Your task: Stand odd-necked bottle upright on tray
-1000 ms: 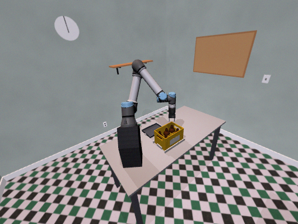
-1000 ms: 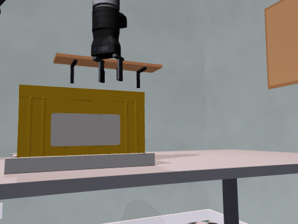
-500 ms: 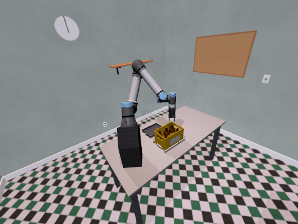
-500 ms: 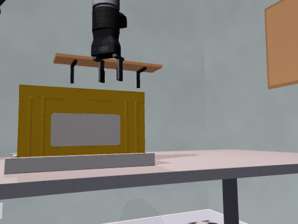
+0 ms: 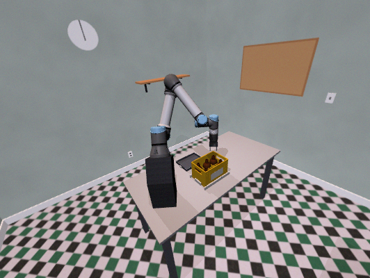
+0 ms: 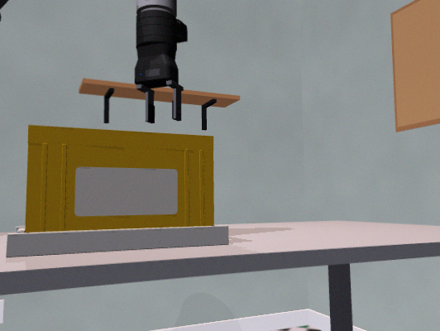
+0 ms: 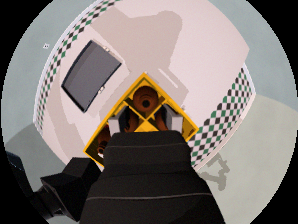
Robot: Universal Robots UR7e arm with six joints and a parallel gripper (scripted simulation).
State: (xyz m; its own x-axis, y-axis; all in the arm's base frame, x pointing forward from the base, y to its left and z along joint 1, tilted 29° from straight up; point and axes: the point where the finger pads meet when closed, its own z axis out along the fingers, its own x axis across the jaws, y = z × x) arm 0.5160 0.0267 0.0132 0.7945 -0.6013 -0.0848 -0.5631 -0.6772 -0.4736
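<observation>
My hand is 150 mm above the brown bottle. Round my hand: dark tray (230 mm below, 220 mm to the left, 130 mm behind); crate (160 mm below, 80 mm behind, 60 mm to the right).
</observation>
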